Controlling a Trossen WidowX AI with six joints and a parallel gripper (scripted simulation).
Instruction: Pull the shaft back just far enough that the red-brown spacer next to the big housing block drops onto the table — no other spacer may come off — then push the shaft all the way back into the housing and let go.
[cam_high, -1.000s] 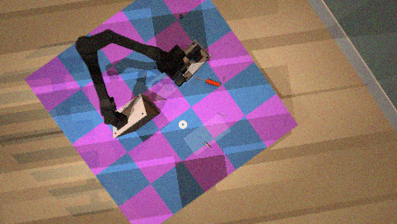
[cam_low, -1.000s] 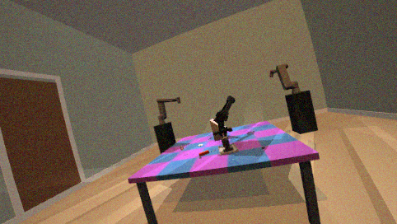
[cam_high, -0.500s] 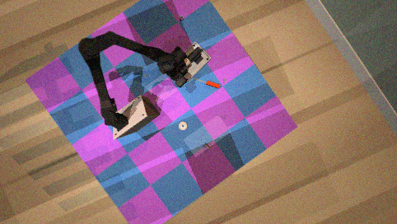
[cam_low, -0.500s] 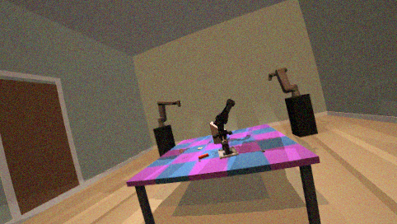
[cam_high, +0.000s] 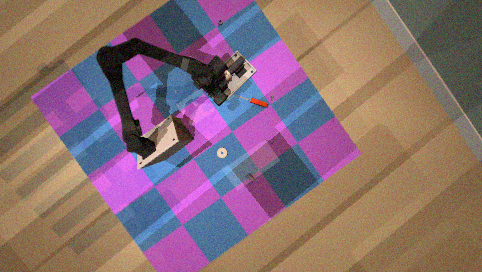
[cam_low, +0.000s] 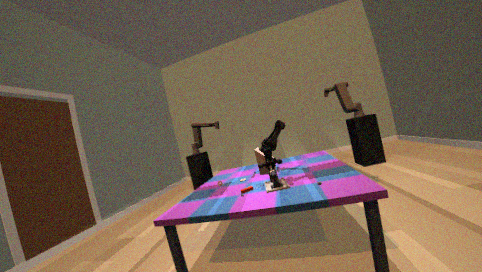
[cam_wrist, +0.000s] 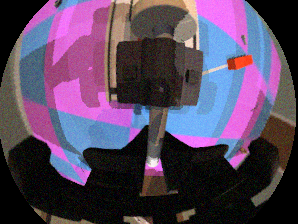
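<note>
Now: gripper tip 5 cm short of the thin grey shaft, 3 cm below it and 1 cm to the right of it. The rest, counted from my gripper tip: tan cylinder: 10 cm ahead, 3 cm above, 1 cm to the left; then red-handled tool: 15 cm to the right, 14 cm ahead, 4 cm below.
</note>
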